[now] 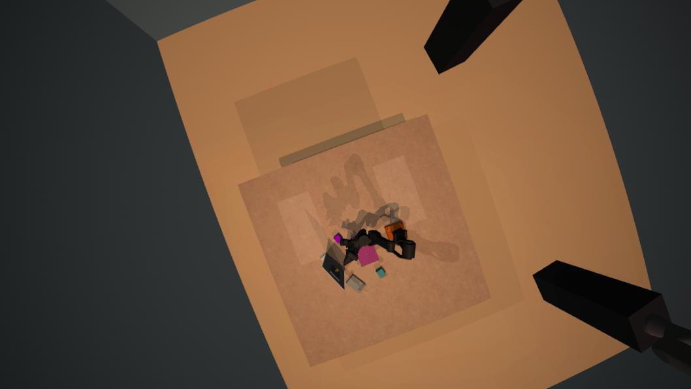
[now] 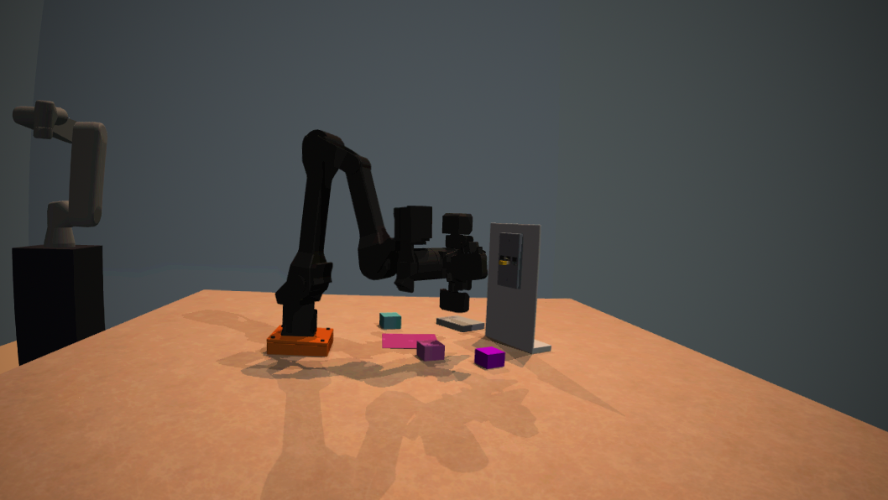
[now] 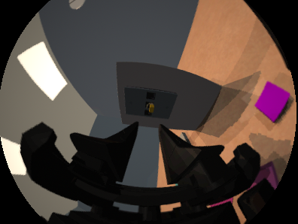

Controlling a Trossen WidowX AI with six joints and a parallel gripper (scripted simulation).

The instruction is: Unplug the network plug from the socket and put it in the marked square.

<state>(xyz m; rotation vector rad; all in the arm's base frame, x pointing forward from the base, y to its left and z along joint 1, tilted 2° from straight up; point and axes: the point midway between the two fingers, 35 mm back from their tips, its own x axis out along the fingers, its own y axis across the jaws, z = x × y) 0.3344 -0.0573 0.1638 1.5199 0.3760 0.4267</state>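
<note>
Now: gripper tip 60 mm short of the network plug and 10 mm to the right of it. Round my gripper tip: flat grey slab (20 mm ahead, 200 mm to the left, 180 mm below); then pink marked square (130 mm behind, 70 mm to the left, 180 mm below); then grey upright panel (80 mm ahead, 20 mm to the left, 70 mm below).
</note>
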